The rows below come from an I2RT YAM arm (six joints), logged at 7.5 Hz.
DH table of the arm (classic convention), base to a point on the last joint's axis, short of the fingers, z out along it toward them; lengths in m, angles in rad. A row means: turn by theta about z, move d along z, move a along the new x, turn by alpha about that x. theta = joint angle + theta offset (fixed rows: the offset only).
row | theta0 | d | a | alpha
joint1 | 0 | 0.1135 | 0.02 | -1.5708
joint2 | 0 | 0 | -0.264 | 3.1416
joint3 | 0.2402 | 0 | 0.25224 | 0
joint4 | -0.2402 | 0 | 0.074 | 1.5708
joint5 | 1.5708 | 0 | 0 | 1.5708
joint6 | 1.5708 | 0.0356 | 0 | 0
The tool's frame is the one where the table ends.
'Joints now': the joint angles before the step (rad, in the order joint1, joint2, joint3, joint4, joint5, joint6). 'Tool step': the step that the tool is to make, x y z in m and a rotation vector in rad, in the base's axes. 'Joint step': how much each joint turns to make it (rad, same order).
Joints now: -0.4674, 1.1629, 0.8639, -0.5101, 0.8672, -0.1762
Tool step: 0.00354, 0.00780, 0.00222, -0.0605, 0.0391, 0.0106
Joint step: 0.0437, -0.0066, -0.0073, 0.0250, 0.0742, -0.0425
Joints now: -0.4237, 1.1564, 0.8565, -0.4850, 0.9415, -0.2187
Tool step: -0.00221, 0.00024, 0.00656, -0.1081, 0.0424, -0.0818
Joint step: 0.0089, -0.0075, -0.0007, 0.0320, 0.1458, -0.0394
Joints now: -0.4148, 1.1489, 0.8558, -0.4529, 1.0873, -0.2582
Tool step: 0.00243, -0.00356, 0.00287, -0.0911, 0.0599, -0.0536
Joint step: -0.0029, 0.0069, -0.0179, 0.1151, 0.1083, -0.1189
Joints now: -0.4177, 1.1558, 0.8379, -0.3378, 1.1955, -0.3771
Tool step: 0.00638, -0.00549, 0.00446, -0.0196, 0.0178, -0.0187
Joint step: -0.0088, 0.0311, 0.0262, 0.0341, 0.0230, -0.0401
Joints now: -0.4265, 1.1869, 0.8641, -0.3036, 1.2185, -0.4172
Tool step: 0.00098, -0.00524, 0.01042, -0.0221, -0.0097, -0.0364
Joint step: -0.0165, 0.0112, 0.0400, -0.0063, 0.0254, -0.0047
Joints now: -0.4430, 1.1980, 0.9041, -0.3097, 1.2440, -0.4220
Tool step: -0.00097, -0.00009, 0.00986, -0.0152, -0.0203, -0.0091
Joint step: -0.0016, -0.0083, 0.0264, -0.0098, 0.0090, 0.0000
